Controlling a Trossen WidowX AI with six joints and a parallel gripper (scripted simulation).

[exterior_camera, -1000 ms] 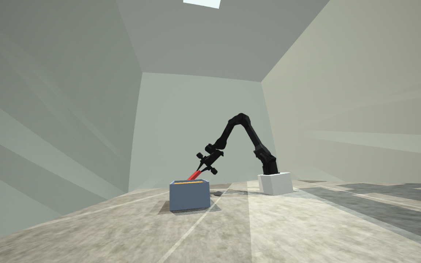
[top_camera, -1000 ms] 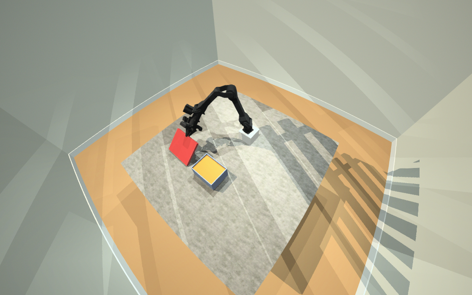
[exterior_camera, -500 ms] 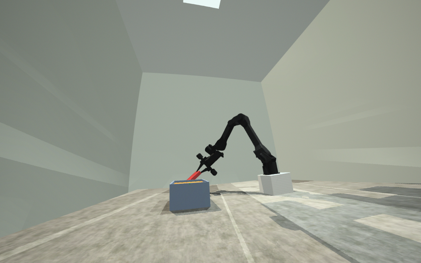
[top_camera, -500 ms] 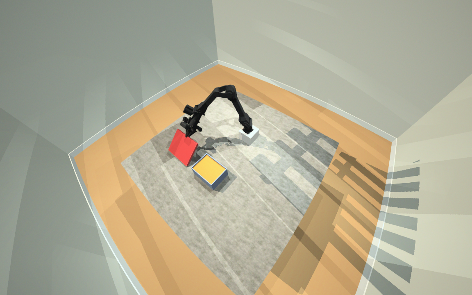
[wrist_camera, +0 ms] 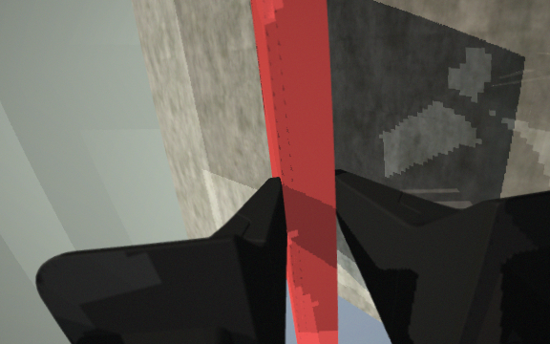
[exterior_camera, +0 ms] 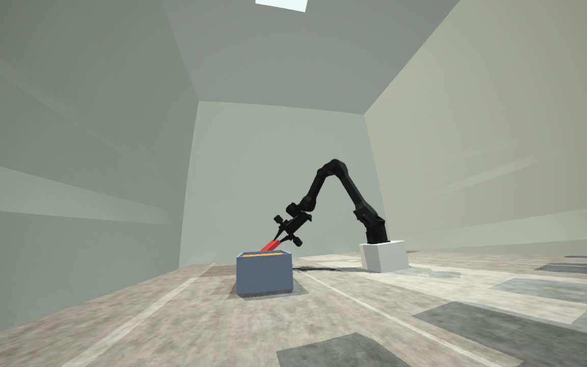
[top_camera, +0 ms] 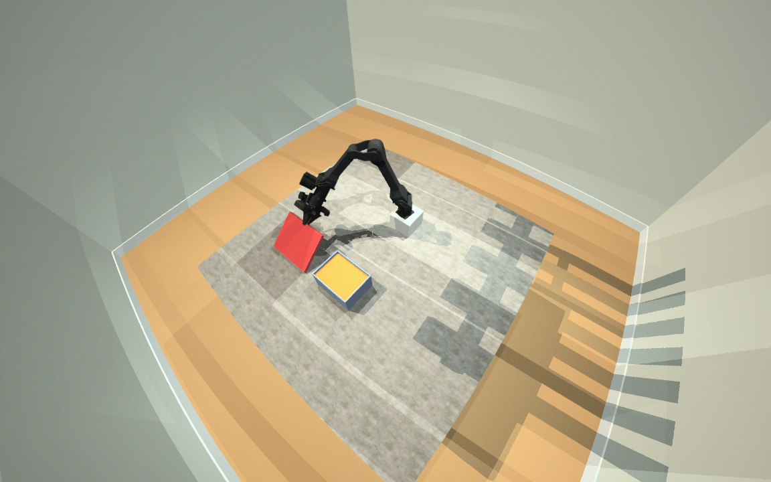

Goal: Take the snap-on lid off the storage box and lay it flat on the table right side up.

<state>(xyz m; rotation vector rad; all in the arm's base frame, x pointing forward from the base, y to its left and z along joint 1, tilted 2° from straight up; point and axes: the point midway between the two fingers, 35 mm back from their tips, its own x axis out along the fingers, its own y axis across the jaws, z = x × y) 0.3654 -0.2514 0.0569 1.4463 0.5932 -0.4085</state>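
The red lid lies 70 mm ahead of my gripper tip, 50 mm below it and 10 mm to the left of it. Also, from my gripper tip: blue-grey storage box 300 mm to the left, 70 mm below, 30 mm ahead.
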